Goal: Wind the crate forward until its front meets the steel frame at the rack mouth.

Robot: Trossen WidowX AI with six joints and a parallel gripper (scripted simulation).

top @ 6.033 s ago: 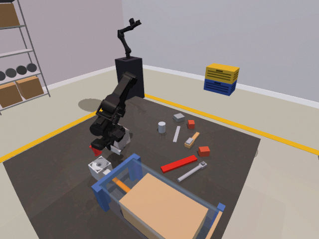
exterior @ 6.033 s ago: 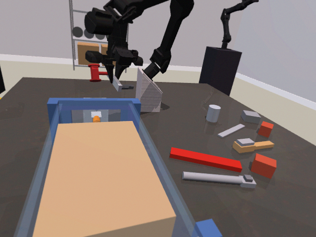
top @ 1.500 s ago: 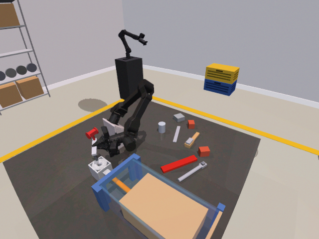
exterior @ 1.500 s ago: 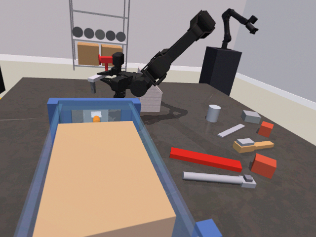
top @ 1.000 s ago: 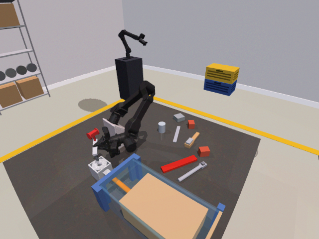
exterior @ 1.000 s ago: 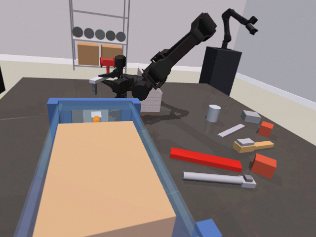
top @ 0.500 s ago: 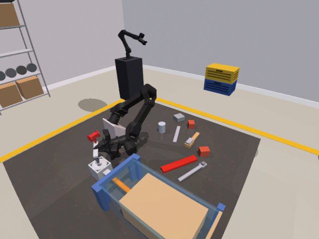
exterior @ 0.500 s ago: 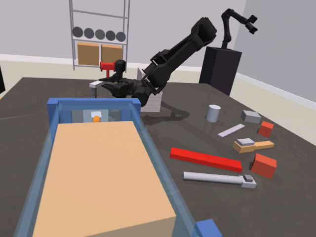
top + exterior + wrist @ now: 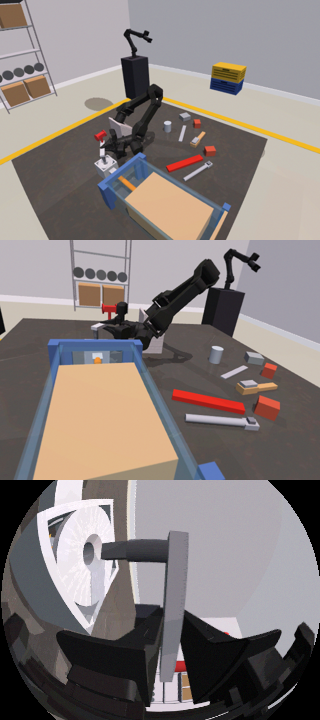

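Now: gripper tip 40 mm below the red knob, 40 mm past it and 30 mm to the right of it. Round my gripper tip: winch handle: 20 mm to the left, 10 mm behind, 10 mm above; then white winch: 120 mm below, 30 mm ahead, 20 mm to the right; then clear-panelled cubby: 450 mm ahead, 30 mm to the left, 30 mm below.
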